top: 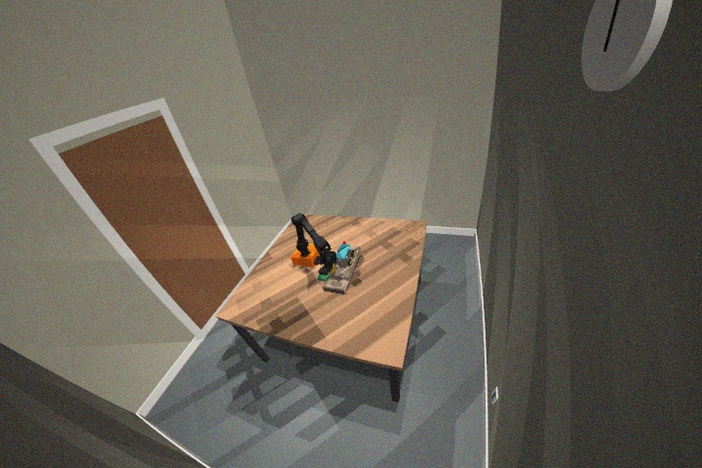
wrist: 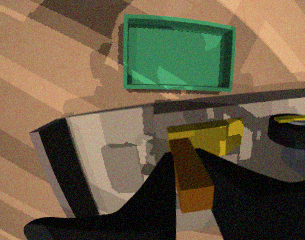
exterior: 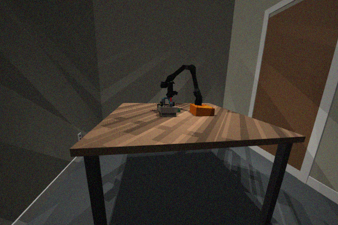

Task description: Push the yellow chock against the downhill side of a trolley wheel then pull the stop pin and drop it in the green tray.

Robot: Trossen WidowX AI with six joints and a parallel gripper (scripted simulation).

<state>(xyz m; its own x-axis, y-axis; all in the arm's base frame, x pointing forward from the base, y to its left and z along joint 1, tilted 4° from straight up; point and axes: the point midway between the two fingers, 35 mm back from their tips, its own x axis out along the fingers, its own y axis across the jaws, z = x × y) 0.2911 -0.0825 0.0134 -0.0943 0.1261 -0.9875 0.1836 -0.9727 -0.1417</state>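
Now: the red-headed stop pin 24 cm to the left of my gripper tip, 4 cm above it and 1 cm behind it. From my gripper tip the other things lie so: ramp: 14 cm to the left, 4 cm below, 3 cm ahead; then yellow chock: 2 cm to the left; then green tray: 10 cm below, 7 cm behind, 1 cm to the left.
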